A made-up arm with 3 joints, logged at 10 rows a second.
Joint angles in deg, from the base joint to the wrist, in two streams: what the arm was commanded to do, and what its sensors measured. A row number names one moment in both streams.
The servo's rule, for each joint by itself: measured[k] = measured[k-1] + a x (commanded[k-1-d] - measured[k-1]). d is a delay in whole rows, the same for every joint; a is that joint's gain. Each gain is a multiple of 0.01, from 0.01 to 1. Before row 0 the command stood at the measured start. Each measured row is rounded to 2 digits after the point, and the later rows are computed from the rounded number. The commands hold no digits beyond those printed.
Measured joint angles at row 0:
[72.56 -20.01 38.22]
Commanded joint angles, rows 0 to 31:
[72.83 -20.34 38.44]
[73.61 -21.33 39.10]
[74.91 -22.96 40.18]
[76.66 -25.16 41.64]
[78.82 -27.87 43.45]
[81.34 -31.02 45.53]
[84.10 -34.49 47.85]
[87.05 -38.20 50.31]
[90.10 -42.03 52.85]
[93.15 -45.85 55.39]
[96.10 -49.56 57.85]
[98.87 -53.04 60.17]
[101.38 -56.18 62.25]
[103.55 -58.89 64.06]
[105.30 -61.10 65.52]
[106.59 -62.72 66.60]
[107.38 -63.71 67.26]
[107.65 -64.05 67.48]
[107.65 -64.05 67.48]
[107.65 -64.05 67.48]
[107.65 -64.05 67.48]
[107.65 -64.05 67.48]
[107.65 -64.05 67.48]
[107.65 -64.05 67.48]
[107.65 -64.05 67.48]
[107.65 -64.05 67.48]
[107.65 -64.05 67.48]
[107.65 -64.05 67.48]
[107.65 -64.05 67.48]
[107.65 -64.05 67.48]
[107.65 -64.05 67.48]
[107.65 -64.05 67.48]
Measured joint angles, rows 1 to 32:
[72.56 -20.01 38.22]
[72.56 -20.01 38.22]
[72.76 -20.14 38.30]
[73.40 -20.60 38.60]
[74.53 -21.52 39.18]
[76.13 -22.94 40.09]
[78.15 -24.86 41.33]
[80.54 -27.26 42.88]
[83.21 -30.08 44.72]
[86.09 -33.25 46.79]
[89.10 -36.67 49.03]
[92.14 -40.25 51.38]
[95.11 -43.88 53.77]
[97.93 -47.45 56.14]
[100.52 -50.85 58.40]
[102.79 -53.99 60.49]
[104.67 -56.76 62.35]
[106.11 -59.08 63.92]
[107.06 -60.89 65.16]
[107.50 -62.12 66.02]
[107.61 -62.87 66.56]
[107.64 -63.33 66.90]
[107.65 -63.61 67.11]
[107.65 -63.78 67.25]
[107.65 -63.89 67.34]
[107.65 -63.95 67.39]
[107.65 -63.99 67.42]
[107.65 -64.01 67.44]
[107.65 -64.03 67.45]
[107.65 -64.04 67.46]
[107.65 -64.04 67.47]
[107.65 -64.04 67.47]
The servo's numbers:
d 2
a 0.75 0.39 0.37

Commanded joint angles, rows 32 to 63:
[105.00 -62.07 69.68]
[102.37 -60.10 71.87]
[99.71 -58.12 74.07]
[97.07 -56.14 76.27]
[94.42 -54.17 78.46]
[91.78 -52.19 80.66]
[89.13 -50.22 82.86]
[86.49 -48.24 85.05]
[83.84 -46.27 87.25]
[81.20 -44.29 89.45]
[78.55 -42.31 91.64]
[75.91 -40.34 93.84]
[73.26 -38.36 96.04]
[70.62 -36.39 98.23]
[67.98 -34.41 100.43]
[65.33 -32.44 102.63]
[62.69 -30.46 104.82]
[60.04 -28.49 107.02]
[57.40 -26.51 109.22]
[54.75 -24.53 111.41]
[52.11 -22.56 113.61]
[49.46 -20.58 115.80]
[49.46 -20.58 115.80]
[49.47 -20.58 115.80]
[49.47 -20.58 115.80]
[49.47 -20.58 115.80]
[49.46 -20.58 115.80]
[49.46 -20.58 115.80]
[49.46 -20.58 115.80]
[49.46 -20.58 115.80]
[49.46 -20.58 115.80]
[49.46 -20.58 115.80]
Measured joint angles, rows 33 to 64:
[107.65 -64.04 67.47]
[107.65 -64.04 67.47]
[105.66 -63.27 68.29]
[103.19 -62.03 69.61]
[100.58 -60.51 71.26]
[97.95 -58.81 73.11]
[95.30 -57.00 75.09]
[92.66 -55.12 77.15]
[90.01 -53.21 79.26]
[87.37 -51.27 81.40]
[84.72 -49.32 83.56]
[82.08 -47.36 85.74]
[79.43 -45.39 87.92]
[76.79 -43.42 90.11]
[74.14 -41.45 92.30]
[71.50 -39.48 94.49]
[68.86 -37.50 96.69]
[66.21 -35.53 98.89]
[63.57 -33.55 101.08]
[60.92 -31.58 103.28]
[58.28 -29.60 105.48]
[55.63 -27.62 107.67]
[52.99 -25.65 109.87]
[50.34 -23.67 112.06]
[49.68 -22.46 113.44]
[49.52 -21.73 114.31]
[49.48 -21.28 114.86]
[49.47 -21.01 115.21]
[49.46 -20.84 115.43]
[49.46 -20.74 115.57]
[49.46 -20.68 115.66]
[49.46 -20.64 115.71]

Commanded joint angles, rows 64 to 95:
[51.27 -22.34 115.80]
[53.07 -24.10 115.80]
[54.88 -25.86 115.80]
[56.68 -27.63 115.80]
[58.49 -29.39 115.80]
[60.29 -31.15 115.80]
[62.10 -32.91 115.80]
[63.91 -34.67 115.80]
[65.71 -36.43 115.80]
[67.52 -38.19 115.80]
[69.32 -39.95 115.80]
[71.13 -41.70 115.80]
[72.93 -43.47 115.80]
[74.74 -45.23 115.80]
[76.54 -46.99 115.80]
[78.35 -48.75 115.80]
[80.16 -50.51 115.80]
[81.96 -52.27 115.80]
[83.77 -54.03 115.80]
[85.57 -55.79 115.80]
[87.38 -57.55 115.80]
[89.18 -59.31 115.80]
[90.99 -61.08 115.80]
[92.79 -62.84 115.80]
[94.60 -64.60 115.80]
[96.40 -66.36 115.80]
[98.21 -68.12 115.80]
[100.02 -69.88 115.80]
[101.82 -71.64 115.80]
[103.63 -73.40 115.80]
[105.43 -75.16 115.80]
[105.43 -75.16 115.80]
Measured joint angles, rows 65 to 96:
[49.46 -20.62 115.74]
[49.46 -20.60 115.76]
[50.82 -21.28 115.77]
[52.51 -22.38 115.78]
[54.29 -23.74 115.79]
[56.08 -25.26 115.79]
[57.89 -26.87 115.79]
[59.69 -28.54 115.79]
[61.50 -30.24 115.79]
[63.31 -31.97 115.79]
[65.11 -33.71 115.79]
[66.92 -35.46 115.79]
[68.72 -37.21 115.79]
[70.53 -38.96 115.79]
[72.33 -40.72 115.79]
[74.14 -42.48 115.79]
[75.94 -44.24 115.79]
[77.75 -46.00 115.79]
[79.56 -47.76 115.79]
[81.36 -49.52 115.79]
[83.17 -51.28 115.79]
[84.97 -53.04 115.79]
[86.78 -54.80 115.79]
[88.58 -56.56 115.79]
[90.39 -58.32 115.79]
[92.19 -60.08 115.79]
[94.00 -61.84 115.79]
[95.80 -63.60 115.79]
[97.61 -65.36 115.79]
[99.42 -67.12 115.79]
[101.22 -68.88 115.79]
[103.03 -70.64 115.79]

